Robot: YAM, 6 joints.
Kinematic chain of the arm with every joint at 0, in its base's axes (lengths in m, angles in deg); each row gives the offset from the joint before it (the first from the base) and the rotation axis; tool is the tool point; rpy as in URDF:
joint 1: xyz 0 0 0.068 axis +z
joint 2: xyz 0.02 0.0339 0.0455 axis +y
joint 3: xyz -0.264 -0.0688 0 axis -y
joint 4: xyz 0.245 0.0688 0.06 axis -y
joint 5: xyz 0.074 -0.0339 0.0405 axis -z
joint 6: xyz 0.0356 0 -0.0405 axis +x
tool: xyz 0 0 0 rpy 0 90 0
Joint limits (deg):
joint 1: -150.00..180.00
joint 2: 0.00..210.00
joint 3: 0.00..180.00
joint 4: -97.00..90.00
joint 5: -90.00..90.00
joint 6: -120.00..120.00
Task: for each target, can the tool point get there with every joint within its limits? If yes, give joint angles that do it. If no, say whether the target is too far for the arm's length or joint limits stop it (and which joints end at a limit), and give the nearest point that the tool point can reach.
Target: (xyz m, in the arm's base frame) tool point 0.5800 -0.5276 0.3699
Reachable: no: too far | nearest point 0.4537 -0.4127 0.3126 | short by 0.180 m
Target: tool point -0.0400 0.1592 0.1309
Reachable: yes | joints 113.61 66.90 21.16 -25.34 49.63 28.56
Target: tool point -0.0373 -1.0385 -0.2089
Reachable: no: too far | nearest point -0.0221 -0.6163 -0.0753 | short by 0.443 m
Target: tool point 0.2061 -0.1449 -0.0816
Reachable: yes | joints -32.14 144.26 51.91 -15.34 21.56 -13.25
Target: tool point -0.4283 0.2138 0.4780
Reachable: yes | joints -27.71 31.64 164.79 -7.85 16.10 -37.98
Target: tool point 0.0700 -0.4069 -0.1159
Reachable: yes | joints -79.63 165.26 70.40 69.17 7.08 81.37
